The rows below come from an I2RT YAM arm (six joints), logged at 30 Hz.
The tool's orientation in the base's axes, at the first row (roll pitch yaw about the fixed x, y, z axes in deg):
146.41 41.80 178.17
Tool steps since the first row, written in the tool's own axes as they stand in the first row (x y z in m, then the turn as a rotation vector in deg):
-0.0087 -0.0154 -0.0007 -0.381 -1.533 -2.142
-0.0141 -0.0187 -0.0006 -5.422 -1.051 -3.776
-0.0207 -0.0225 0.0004 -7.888 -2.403 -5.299
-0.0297 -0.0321 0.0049 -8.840 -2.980 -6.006
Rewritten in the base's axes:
0.0113 -0.0136 -0.0001 -0.418 -2.450 0.952
0.0166 -0.0164 0.0021 2.237 -3.038 5.525
0.0233 -0.0193 0.0043 3.665 -5.053 7.557
0.0359 -0.0252 0.0035 4.167 -5.941 8.393

